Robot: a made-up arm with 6 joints. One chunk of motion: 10 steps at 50 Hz.
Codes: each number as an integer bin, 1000 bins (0 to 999) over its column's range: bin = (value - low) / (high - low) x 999, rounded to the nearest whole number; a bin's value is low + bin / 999 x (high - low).
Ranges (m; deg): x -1.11..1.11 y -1.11..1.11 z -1.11..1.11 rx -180..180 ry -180..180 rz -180..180
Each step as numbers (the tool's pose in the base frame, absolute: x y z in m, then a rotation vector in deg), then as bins.
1 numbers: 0.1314 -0.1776 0.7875 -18.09 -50.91 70.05
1 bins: 559 420 854 449 358 694
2 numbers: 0.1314 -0.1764 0.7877 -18.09 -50.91 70.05
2 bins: 559 420 854 449 358 694
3 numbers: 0.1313 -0.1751 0.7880 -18.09 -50.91 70.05
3 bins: 559 421 854 449 358 694
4 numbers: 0.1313 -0.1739 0.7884 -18.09 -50.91 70.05
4 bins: 559 421 854 449 358 694
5 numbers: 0.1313 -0.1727 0.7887 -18.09 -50.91 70.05
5 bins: 559 422 854 449 358 694
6 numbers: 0.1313 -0.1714 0.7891 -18.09 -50.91 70.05
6 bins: 559 422 855 449 358 694
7 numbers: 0.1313 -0.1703 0.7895 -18.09 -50.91 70.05
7 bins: 559 423 855 449 358 694
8 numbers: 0.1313 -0.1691 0.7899 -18.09 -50.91 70.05
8 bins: 559 423 855 449 358 694
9 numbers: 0.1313 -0.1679 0.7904 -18.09 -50.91 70.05
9 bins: 559 424 855 449 358 694
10 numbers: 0.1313 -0.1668 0.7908 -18.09 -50.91 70.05
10 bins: 559 424 855 449 358 694
